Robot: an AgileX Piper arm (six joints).
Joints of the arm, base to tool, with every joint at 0 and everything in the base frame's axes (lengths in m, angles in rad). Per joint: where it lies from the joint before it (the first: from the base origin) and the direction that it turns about. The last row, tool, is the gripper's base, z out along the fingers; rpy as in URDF.
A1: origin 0 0 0.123 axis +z
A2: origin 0 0 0 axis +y
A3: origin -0.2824 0 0.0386 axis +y
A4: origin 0.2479 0 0.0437 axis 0.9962 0 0.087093
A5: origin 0 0 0 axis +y
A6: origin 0.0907 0 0.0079 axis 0.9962 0 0.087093
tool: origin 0 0 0 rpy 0 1.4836 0
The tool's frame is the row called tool.
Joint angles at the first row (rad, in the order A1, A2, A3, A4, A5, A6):
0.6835, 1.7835, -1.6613, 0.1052, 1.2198, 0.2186
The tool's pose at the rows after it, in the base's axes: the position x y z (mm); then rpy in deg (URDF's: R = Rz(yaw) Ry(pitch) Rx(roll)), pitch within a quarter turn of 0, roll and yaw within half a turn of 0:
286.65, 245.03, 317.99, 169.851, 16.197, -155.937
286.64, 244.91, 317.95, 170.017, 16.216, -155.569
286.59, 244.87, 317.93, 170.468, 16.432, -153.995
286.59, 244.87, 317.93, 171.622, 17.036, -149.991
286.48, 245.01, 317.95, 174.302, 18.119, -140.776
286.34, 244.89, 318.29, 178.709, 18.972, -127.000
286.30, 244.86, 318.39, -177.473, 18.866, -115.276
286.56, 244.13, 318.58, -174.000, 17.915, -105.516
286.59, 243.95, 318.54, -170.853, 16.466, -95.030
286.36, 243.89, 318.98, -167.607, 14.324, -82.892
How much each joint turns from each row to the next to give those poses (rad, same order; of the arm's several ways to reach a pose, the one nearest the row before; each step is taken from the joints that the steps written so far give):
0.0000, 0.0000, 0.0000, 0.0000, 0.0000, -0.0008
-0.0001, 0.0000, 0.0000, -0.0010, 0.0010, -0.0058
0.0000, 0.0000, 0.0000, 0.0000, 0.0007, -0.0267
0.0000, 0.0000, 0.0000, 0.0000, 0.0000, -0.0677
0.0001, 0.0000, 0.0000, 0.0020, 0.0000, -0.1551
-0.0001, -0.0010, 0.0000, 0.0000, 0.0000, -0.2283
0.0001, -0.0002, 0.0000, 0.0000, 0.0000, -0.1936
0.0000, -0.0008, 0.0000, -0.0086, 0.0012, -0.1593
0.0000, 0.0000, 0.0000, -0.0019, 0.0011, -0.1760
0.0000, -0.0011, -0.0001, 0.0011, 0.0000, -0.2079

